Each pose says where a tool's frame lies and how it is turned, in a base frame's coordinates. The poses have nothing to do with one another.
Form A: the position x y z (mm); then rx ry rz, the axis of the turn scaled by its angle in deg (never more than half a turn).
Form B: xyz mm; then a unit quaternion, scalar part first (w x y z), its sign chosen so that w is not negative. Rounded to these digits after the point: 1 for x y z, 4 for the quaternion.
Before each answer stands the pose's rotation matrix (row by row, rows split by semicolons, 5 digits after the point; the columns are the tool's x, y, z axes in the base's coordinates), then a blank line. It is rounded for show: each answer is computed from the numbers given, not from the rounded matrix.
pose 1, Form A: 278.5 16.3 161.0 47.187 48.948 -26.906
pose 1, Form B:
0.58591 0.65868 0.47207; -0.04556 0.60838 -0.79234; -0.80909 0.44273 0.38646

278.5 16.3 161.0 0.8032 0.3844 0.3988 -0.2192
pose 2, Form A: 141.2 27.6 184.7 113.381 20.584 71.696
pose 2, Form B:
0.48167 -0.15142 0.86317; 0.58625 -0.67644 -0.44580; 0.65139 0.72077 -0.23704

141.2 27.6 184.7 0.3769 0.7738 0.1405 0.4893
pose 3, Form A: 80.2 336.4 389.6 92.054 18.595 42.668
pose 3, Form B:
0.75008 -0.20532 0.62867; 0.60027 -0.18764 -0.77747; 0.27759 0.96054 -0.01750

80.2 336.4 389.6 0.6215 0.6991 0.1412 0.3241
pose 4, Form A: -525.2 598.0 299.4 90.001 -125.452 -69.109
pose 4, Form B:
-0.42104 -0.70528 -0.57036; -0.85897 0.10805 0.50049; -0.29136 0.70065 -0.65131

-525.2 598.0 299.4 0.0945 0.5297 -0.7383 -0.4067
